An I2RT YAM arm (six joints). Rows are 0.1 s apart.
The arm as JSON. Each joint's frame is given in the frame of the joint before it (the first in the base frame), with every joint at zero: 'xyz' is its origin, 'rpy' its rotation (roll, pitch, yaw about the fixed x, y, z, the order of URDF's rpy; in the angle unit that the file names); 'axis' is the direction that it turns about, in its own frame. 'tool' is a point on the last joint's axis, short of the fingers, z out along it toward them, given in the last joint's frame.
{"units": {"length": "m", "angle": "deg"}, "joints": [
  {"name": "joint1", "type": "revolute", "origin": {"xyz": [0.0, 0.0, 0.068], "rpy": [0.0, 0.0, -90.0]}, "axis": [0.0, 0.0, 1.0]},
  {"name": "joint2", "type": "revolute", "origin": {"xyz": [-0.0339, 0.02, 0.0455], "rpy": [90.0, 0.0, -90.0]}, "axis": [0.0, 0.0, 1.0]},
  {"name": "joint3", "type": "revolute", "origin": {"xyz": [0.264, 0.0, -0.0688], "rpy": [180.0, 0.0, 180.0]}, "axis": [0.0, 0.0, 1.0]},
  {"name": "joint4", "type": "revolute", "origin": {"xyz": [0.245, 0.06, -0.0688], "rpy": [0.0, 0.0, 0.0]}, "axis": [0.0, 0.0, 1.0]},
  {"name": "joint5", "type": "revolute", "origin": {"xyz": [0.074, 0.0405, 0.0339], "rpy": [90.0, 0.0, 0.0]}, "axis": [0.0, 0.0, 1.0]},
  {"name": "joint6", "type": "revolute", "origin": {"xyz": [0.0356, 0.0, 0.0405], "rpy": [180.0, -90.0, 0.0]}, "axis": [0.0, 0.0, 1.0]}
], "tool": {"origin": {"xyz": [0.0, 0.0, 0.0], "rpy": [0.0, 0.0, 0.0]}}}
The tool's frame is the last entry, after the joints.
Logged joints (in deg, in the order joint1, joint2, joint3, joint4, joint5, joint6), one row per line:
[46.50 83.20 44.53 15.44 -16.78 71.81]
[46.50 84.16 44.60 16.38 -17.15 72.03]
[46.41 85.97 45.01 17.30 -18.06 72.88]
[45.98 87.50 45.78 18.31 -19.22 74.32]
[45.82 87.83 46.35 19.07 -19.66 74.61]
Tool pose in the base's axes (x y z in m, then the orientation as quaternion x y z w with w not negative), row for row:
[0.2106 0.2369 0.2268 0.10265 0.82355 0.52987 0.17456]
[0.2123 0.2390 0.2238 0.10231 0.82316 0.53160 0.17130]
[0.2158 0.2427 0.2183 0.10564 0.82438 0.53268 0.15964]
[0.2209 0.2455 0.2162 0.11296 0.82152 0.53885 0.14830]
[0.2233 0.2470 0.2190 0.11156 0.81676 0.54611 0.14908]
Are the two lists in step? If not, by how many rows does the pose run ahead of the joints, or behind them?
They are in step.
